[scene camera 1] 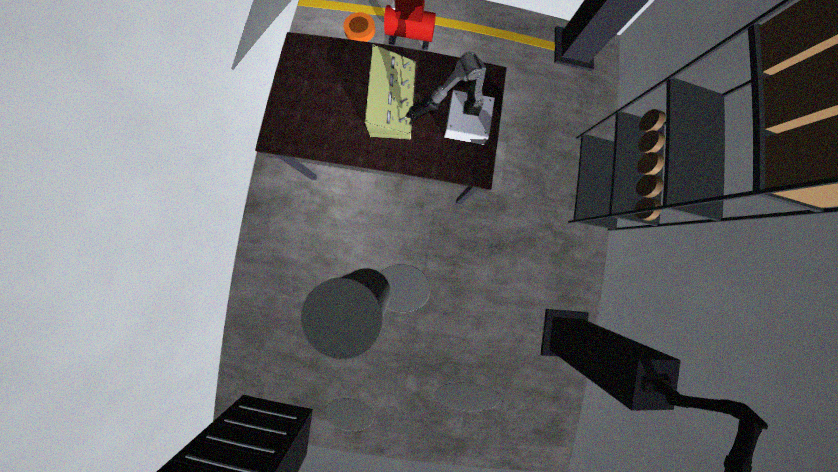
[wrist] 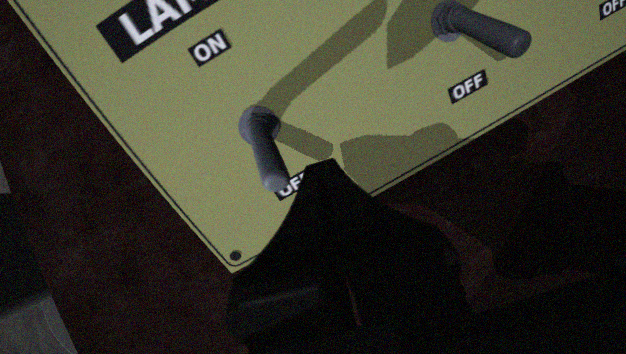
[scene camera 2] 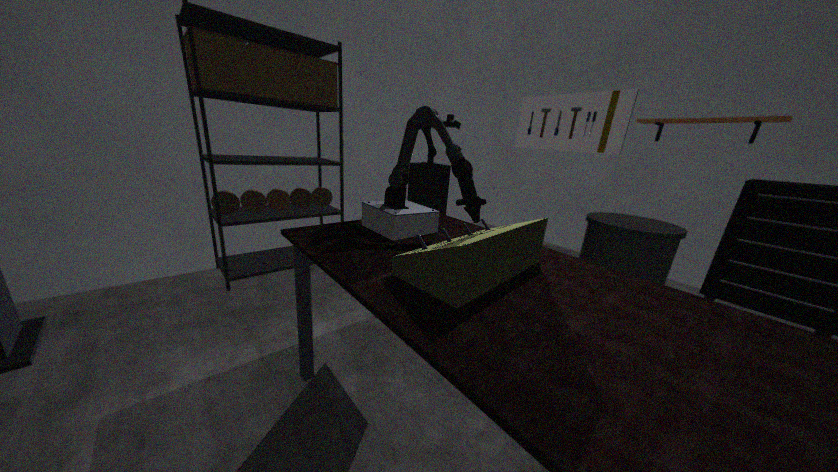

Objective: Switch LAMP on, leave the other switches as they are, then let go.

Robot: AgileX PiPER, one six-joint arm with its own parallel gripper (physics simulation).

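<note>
A yellow-green switch panel [scene camera 1: 375, 127] [scene camera 2: 469, 275] [wrist: 150, 110] stands on the dark table. The grey LAMP lever [wrist: 267, 155] [scene camera 2: 485, 224] is at the panel's near corner and leans toward its OFF label [wrist: 288, 189]; its ON label [wrist: 209, 47] is on the opposite side. The neighbouring lever [wrist: 487, 32] leans to its OFF side. My gripper [wrist: 325, 179] [scene camera 1: 409, 116] [scene camera 2: 476, 218] is shut with nothing visible between the fingers. In the wrist view its tips are just right of the LAMP lever's end, over part of the OFF label. Whether they touch the lever cannot be told.
More levers stand in a row along the panel, away from the LAMP corner. The arm stands on a white box [scene camera 1: 466, 126] [scene camera 2: 404, 224] at one end of the dark table [scene camera 1: 316, 99] [scene camera 2: 633, 351]. A red machine [scene camera 1: 410, 24] and an orange round object [scene camera 1: 351, 29] are beyond the table edge.
</note>
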